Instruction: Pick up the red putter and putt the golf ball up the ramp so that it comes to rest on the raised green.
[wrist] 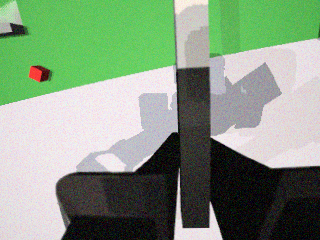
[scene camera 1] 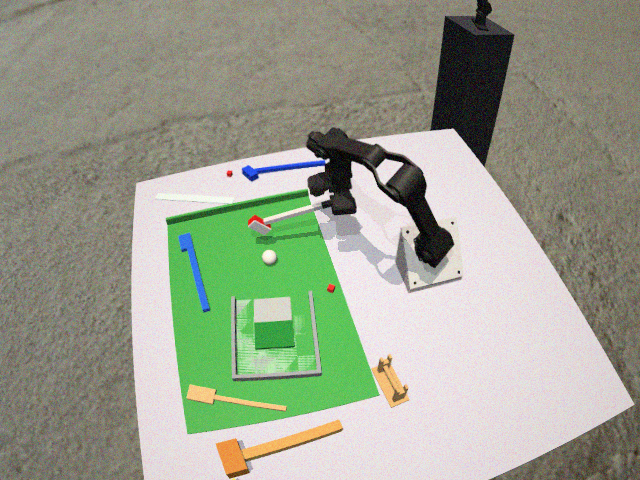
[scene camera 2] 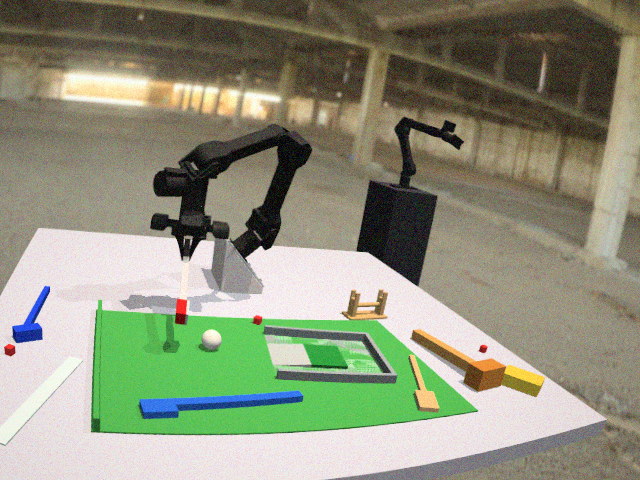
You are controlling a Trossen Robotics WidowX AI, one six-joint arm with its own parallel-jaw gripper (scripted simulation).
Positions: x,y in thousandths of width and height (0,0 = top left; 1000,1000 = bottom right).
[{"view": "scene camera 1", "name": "my gripper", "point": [530,434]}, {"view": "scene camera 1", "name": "green wall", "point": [402,422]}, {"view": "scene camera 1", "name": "wooden rack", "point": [616,818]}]
